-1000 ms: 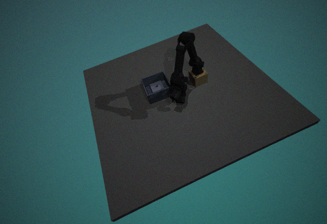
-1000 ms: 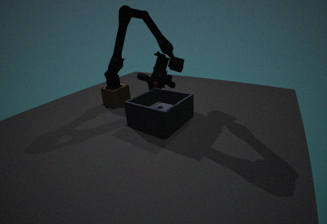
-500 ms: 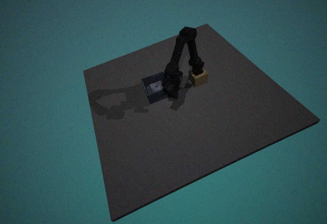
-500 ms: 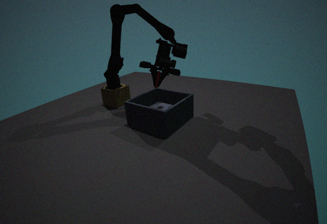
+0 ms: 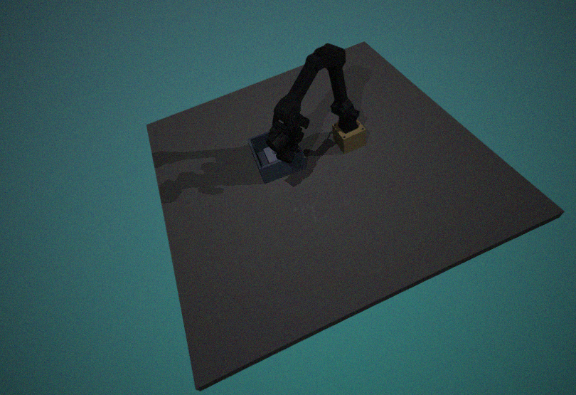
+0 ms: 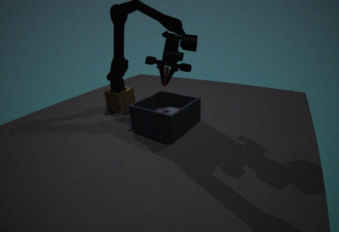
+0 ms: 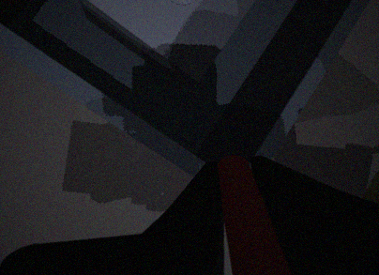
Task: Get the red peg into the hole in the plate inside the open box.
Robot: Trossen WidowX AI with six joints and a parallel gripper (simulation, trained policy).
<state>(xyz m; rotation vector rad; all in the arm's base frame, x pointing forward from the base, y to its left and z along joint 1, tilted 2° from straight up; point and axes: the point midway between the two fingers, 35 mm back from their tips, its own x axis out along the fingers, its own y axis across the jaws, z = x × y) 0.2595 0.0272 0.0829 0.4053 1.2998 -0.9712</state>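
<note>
Right now my gripper tip is 30 mm below the red peg and 10 mm to the right of it. Round my gripper tip: dark box (110 mm below, 90 mm to the right, 50 mm ahead); light plate (90 mm to the right, 90 mm below, 50 mm ahead).
</note>
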